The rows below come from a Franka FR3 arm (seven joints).
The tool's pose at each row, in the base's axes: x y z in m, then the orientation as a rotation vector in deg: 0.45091, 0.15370, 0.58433, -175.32, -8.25, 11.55; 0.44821, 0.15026, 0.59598, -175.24, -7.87, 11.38; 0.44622, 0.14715, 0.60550, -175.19, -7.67, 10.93; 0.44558, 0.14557, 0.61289, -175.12, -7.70, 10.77; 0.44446, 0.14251, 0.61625, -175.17, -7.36, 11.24; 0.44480, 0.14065, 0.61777, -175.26, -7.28, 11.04; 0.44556, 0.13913, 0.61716, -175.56, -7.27, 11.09; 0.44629, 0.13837, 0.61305, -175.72, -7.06, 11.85; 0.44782, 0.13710, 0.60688, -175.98, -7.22, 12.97; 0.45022, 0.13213, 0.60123, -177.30, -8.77, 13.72; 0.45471, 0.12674, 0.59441, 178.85, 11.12, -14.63; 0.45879, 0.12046, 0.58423, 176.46, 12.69, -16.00
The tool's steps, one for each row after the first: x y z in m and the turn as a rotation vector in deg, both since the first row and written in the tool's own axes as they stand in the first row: -0.00449, 0.00227, -0.01138, 0.12, 0.12, 0.23; -0.00797, 0.00445, -0.02073, 0.20, 0.42, 0.35; -0.00970, 0.00539, -0.02806, 0.27, 0.52, 0.32; -0.01153, 0.00807, -0.03143, 0.24, 0.23, 0.55; -0.01157, 0.00982, -0.03310, 0.16, 0.36, 0.61; -0.01089, 0.01145, -0.03270, -0.14, 0.32, 0.64; -0.00972, 0.01259, -0.02878, -0.31, -0.17, 0.81; -0.00755, 0.01446, -0.02297, -0.62, -0.90, 0.76; -0.00495, 0.02005, -0.01803, -2.10, -1.42, -0.09; -0.00018, 0.02633, -0.01224, -4.32, -2.07, -1.37; 0.00453, 0.03372, -0.00313, -6.49, -3.22, -2.29
